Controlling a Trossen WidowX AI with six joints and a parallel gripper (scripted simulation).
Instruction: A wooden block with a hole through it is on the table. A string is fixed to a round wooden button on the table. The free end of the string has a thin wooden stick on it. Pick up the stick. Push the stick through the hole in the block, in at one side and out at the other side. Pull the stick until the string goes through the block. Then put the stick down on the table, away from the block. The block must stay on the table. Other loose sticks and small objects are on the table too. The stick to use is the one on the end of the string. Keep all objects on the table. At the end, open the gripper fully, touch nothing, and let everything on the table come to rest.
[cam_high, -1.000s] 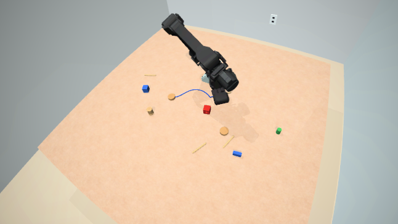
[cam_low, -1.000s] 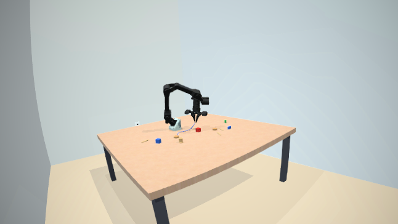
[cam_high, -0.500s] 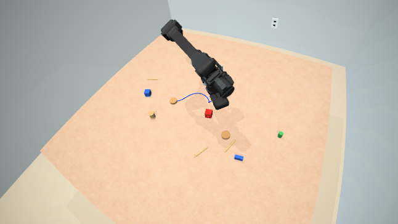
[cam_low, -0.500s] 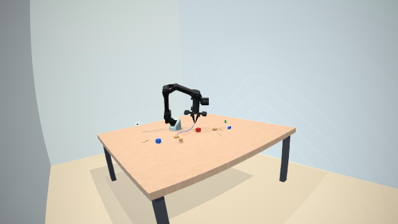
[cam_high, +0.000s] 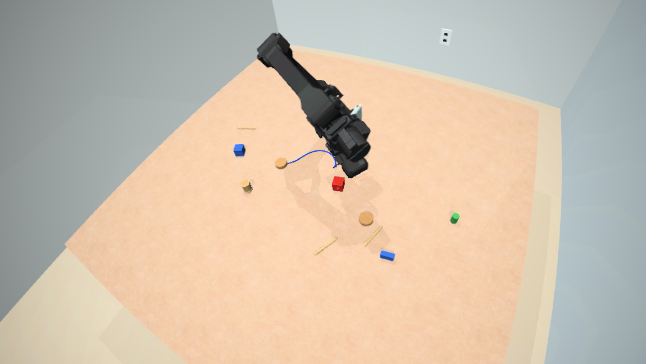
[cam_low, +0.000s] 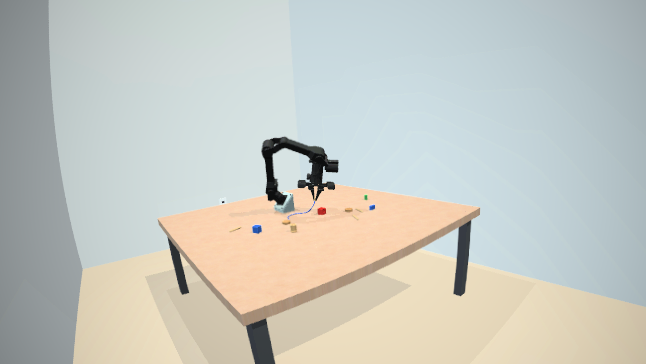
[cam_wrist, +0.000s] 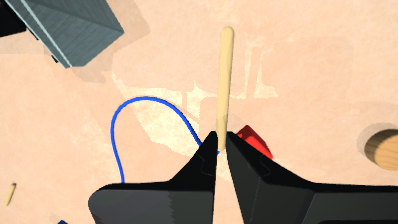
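The red block lies 5 cm below my gripper tip and 4 cm ahead of it. Round my gripper tip: green cylinder 35 cm to the left, 5 cm below, 4 cm ahead; then wooden spool 26 cm to the right, 15 cm ahead, 5 cm below; then thin wooden stick 1 cm to the left, 1 cm behind.
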